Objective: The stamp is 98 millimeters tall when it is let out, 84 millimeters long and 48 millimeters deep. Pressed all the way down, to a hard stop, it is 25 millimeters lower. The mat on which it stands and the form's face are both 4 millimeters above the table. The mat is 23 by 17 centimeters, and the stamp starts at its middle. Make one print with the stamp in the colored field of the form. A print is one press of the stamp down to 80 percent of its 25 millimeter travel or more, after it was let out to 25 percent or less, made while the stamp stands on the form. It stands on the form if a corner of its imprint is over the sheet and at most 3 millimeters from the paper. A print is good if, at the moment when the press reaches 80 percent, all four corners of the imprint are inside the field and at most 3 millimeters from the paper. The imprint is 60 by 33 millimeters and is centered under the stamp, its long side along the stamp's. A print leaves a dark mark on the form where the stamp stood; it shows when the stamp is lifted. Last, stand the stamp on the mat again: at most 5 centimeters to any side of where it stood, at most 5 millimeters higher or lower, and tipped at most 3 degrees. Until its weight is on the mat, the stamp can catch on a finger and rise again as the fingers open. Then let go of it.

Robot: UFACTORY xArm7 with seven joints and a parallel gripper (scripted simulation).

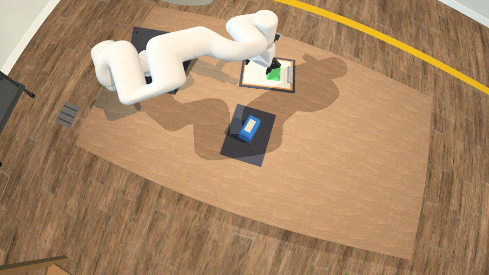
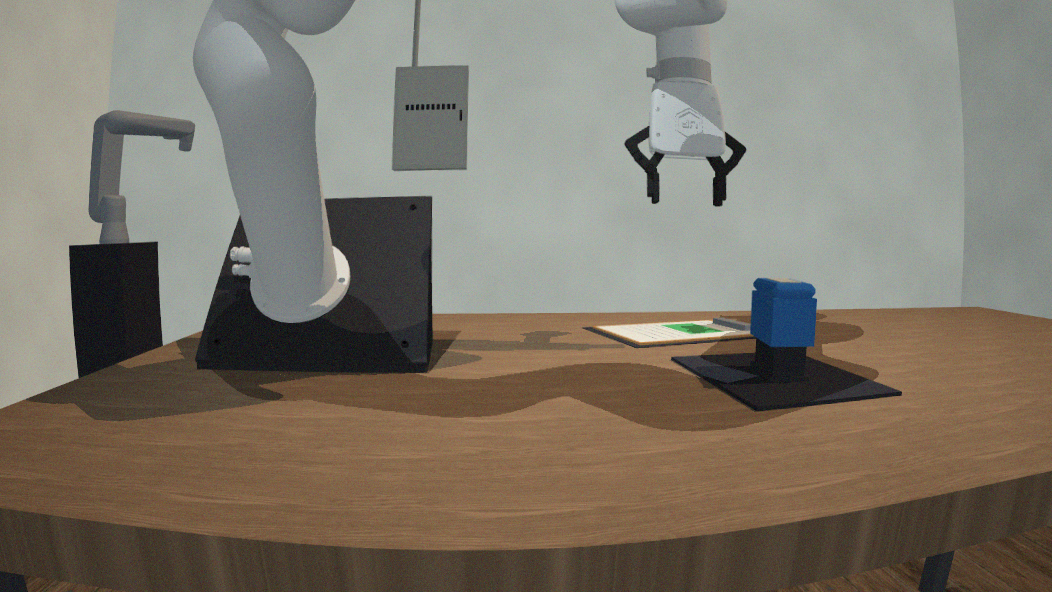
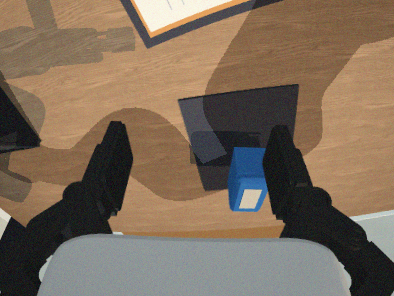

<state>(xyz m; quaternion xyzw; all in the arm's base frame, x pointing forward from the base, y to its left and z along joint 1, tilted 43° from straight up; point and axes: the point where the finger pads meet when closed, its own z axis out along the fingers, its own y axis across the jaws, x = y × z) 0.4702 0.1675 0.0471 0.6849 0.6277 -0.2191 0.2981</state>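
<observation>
The blue stamp is 200 mm to the right of my hand, 150 mm below it and 50 mm ahead of it. The rest, counted from my hand: form: 190 mm below, 110 mm to the left, 40 mm ahead; dark mat: 200 mm to the right, 200 mm below, 50 mm ahead.
</observation>
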